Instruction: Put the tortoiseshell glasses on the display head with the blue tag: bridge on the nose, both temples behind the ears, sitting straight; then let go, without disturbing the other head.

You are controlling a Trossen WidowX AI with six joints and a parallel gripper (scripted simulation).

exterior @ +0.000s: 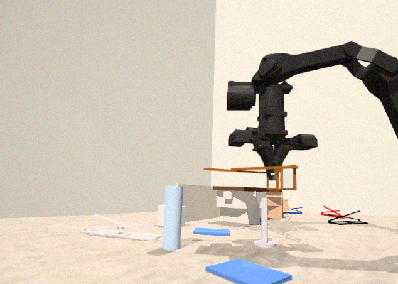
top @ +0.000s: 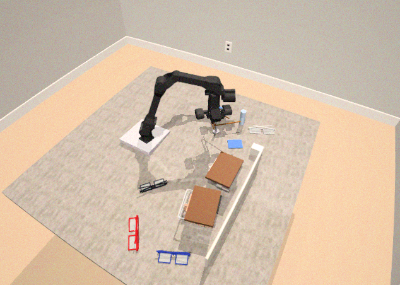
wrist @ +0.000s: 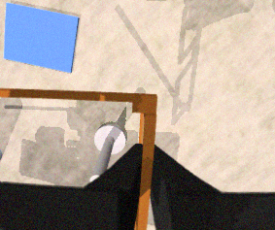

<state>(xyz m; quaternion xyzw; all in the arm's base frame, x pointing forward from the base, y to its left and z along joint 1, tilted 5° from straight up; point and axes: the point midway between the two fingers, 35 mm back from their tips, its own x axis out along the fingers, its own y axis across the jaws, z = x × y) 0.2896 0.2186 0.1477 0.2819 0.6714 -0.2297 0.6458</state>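
My gripper tip is 1 cm past the white post, 6 cm to the right of it and 10 cm above it. From my gripper tip the other things lie so: long white rail 33 cm ahead, 30 cm to the right, 7 cm below; light blue cylinder 8 cm ahead, 21 cm to the left, 7 cm below.
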